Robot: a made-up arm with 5 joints. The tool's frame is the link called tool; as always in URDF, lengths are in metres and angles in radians. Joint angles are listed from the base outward.
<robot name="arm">
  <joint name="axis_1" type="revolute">
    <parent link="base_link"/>
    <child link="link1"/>
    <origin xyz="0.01 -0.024 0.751"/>
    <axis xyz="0 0 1"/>
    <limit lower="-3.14" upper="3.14"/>
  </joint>
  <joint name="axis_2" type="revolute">
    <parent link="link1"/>
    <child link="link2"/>
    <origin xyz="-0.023 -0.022 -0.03"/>
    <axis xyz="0 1 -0.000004"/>
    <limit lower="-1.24" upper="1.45"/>
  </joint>
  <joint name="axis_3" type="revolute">
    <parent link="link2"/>
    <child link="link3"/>
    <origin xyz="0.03 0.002 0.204"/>
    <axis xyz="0 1 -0.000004"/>
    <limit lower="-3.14" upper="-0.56"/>
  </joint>
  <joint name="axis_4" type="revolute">
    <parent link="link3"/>
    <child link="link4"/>
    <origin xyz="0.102 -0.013 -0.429"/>
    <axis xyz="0 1 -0.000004"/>
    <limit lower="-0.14" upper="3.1"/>
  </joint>
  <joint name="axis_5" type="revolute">
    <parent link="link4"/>
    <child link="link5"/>
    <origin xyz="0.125 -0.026 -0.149"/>
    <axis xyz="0 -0.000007 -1"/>
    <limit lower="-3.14" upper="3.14"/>
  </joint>
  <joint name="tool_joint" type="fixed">
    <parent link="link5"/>
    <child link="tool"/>
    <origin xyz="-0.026 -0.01 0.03" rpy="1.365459 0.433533 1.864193"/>
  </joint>
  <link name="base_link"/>
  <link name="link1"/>
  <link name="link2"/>
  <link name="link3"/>
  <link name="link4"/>
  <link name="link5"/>
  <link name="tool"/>
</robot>
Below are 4 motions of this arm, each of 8 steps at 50 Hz.
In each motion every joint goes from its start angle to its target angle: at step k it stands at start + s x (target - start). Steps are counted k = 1, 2, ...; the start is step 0. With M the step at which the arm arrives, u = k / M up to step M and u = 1 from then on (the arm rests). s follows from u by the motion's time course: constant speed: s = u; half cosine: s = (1 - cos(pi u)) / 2; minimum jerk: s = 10 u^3 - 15 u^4 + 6 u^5.
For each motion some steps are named. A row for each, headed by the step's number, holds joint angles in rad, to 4 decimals.
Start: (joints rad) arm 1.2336 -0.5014 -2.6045 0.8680 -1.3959
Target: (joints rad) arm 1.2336 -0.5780 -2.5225 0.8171 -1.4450
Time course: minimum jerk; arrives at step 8
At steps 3, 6, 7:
3: 1.2336 -0.5225 -2.5819 0.8540 -1.4094
6: 1.2336 -0.5701 -2.5310 0.8224 -1.4399
7: 1.2336 -0.5768 -2.5238 0.8179 -1.4442

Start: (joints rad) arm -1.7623 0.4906 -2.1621 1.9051 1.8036
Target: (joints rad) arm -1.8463 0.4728 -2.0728 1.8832 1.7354
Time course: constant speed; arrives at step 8
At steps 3, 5, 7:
3: -1.7938 0.4839 -2.1286 1.8969 1.7780
5: -1.8148 0.4795 -2.1063 1.8914 1.7610
7: -1.8358 0.4750 -2.0840 1.8859 1.7439

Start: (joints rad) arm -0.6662 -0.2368 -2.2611 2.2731 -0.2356
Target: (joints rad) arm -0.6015 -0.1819 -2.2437 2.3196 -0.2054
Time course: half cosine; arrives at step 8
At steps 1, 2, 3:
1: -0.6637 -0.2347 -2.2604 2.2749 -0.2345
2: -0.6567 -0.2288 -2.2586 2.2799 -0.2312
3: -0.6462 -0.2199 -2.2557 2.2875 -0.2263

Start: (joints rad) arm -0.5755 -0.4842 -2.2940 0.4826 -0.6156
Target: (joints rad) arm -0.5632 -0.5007 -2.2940 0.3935 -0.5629
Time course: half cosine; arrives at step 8
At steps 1, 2, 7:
1: -0.5750 -0.4848 -2.2940 0.4792 -0.6136
2: -0.5737 -0.4866 -2.2940 0.4696 -0.6079
7: -0.5637 -0.5001 -2.2940 0.3969 -0.5649

